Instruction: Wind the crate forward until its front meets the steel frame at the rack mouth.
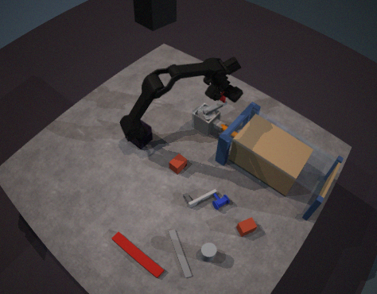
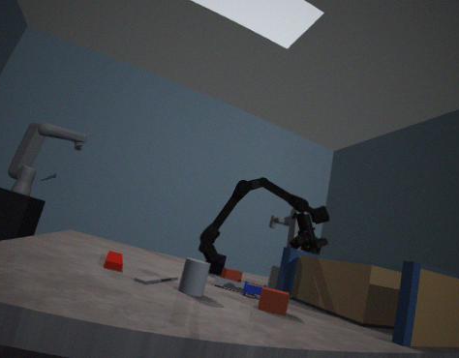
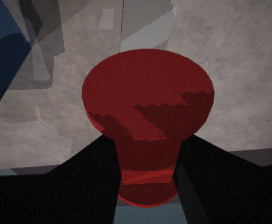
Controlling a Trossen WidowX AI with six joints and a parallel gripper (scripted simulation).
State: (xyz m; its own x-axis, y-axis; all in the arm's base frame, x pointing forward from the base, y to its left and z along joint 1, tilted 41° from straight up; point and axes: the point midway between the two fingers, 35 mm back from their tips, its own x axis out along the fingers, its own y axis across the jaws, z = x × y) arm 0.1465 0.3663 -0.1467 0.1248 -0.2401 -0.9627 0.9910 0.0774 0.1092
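Now: gripper tip 10 mm past the winch handle with red knob, 60 mm to the left of it and 30 mm above it. Round my gripper tip: blue t-shaped piece: 300 mm ahead, 360 mm to the right, 120 mm below; grey strip: 360 mm ahead, 620 mm to the right, 130 mm below; grey winch: 30 mm behind, 130 mm to the right, 100 mm below.
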